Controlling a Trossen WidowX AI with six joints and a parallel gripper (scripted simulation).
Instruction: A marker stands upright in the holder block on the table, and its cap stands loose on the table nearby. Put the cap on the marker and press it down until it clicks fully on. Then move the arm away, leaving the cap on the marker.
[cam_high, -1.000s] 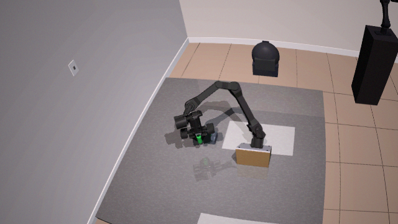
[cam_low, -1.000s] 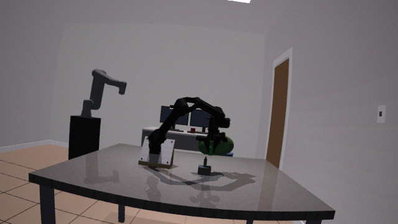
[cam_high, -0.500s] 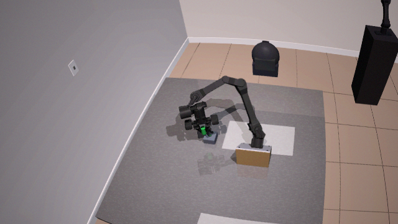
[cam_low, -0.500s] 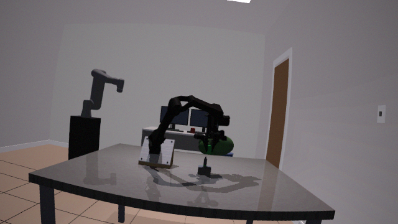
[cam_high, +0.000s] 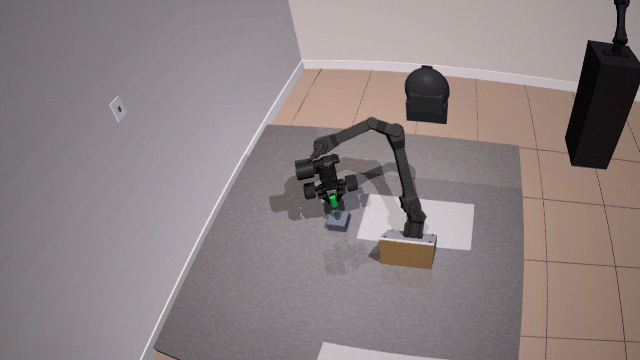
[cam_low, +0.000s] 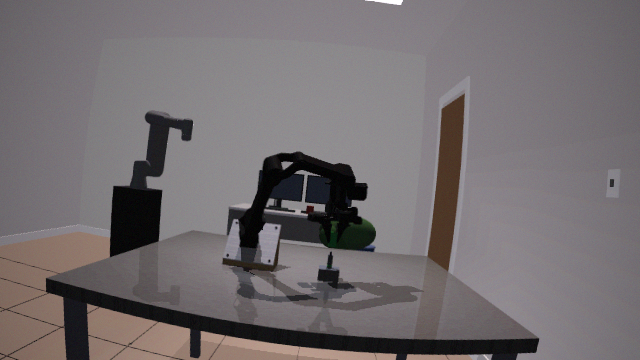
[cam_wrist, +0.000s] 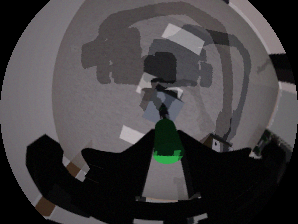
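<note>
Now: gripper tip 11 cm above the grey holder block. The rest, counted from my gripper tip: green cap 1 cm above.
</note>
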